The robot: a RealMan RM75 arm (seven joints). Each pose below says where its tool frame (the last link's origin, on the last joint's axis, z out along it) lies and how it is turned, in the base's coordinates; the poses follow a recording.
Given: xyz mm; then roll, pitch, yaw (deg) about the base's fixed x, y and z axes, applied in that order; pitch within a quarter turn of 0, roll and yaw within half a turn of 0.
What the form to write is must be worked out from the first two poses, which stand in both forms.
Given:
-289 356 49 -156.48 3.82 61.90
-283 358 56 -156.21 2.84 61.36
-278 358 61 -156.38 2.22 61.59
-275 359 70 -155.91 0.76 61.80
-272 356 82 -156.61 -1.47 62.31
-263 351 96 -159.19 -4.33 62.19
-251 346 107 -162.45 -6.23 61.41
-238 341 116 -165.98 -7.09 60.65
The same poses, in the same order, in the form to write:
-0.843 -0.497 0.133 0.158 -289 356 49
-0.844 -0.495 0.126 0.165 -283 358 56
-0.843 -0.498 0.121 0.166 -278 358 61
-0.840 -0.501 0.113 0.176 -275 359 70
-0.837 -0.509 0.094 0.180 -272 356 82
-0.838 -0.513 0.061 0.174 -263 351 96
-0.844 -0.511 0.032 0.158 -251 346 107
-0.851 -0.507 0.009 0.136 -238 341 116

